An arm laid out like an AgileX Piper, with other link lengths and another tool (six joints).
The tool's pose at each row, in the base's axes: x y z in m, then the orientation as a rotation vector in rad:
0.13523, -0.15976, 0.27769, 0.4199, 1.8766, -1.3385
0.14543, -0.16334, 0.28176, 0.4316, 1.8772, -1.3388
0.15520, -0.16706, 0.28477, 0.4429, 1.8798, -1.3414
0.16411, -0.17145, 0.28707, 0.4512, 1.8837, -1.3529
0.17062, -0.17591, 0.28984, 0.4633, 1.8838, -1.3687
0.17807, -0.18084, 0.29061, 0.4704, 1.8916, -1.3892
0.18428, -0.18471, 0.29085, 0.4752, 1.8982, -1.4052
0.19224, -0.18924, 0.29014, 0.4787, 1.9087, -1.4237
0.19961, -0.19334, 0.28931, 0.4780, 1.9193, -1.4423
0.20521, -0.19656, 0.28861, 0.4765, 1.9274, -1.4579
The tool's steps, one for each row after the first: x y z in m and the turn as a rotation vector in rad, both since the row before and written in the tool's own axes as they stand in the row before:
-0.00901, 0.00262, 0.00674, 0.0038, 0.0065, 0.0055
-0.00795, 0.00304, 0.00678, 0.0046, 0.0083, 0.0032
-0.00681, 0.00273, 0.00708, 0.0090, 0.0093, -0.0037
-0.00566, 0.00084, 0.00609, 0.0142, 0.0093, -0.0024
-0.00479, 0.00267, 0.00709, 0.0132, 0.0133, -0.0109
-0.00383, 0.00261, 0.00567, 0.0099, 0.0104, -0.0092
-0.00432, 0.00420, 0.00693, 0.0099, 0.0130, -0.0130
-0.00402, 0.00405, 0.00626, 0.0086, 0.0109, -0.0151
-0.00309, 0.00309, 0.00481, 0.0072, 0.0081, -0.0127

